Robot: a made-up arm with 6 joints. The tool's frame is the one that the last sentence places.
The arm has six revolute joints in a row. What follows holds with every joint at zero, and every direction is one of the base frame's.
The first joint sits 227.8 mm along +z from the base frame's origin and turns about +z.
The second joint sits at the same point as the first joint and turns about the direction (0, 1, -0.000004).
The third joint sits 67.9 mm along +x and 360.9 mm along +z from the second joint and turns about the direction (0, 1, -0.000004).
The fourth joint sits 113.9 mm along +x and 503.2 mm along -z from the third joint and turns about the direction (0, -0.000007, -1).
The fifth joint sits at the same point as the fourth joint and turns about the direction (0, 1, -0.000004).
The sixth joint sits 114.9 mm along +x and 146.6 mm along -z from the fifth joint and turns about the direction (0, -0.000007, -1).
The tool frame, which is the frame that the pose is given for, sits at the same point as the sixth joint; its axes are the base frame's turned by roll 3.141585, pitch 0 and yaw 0 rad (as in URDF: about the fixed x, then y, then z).
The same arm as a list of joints. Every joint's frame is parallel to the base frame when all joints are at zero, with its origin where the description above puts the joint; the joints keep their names.
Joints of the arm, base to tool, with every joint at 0 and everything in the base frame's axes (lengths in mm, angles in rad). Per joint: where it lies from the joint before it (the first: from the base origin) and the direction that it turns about. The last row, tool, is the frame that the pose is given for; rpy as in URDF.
joint 1: axis +z origin 0.0 0.0 227.8
joint 2: axis +y origin 0.0 0.0 0.0
joint 3: axis +y origin 67.9 0.0 360.9
joint 4: axis -z origin 113.9 0.0 -503.2
joint 5: axis +y origin 0.0 0.0 0.0
joint 6: axis -z origin 114.9 0.0 -146.6
tool: origin 0.0 0.0 0.0 rpy 3.1416 0.0000 0.0000

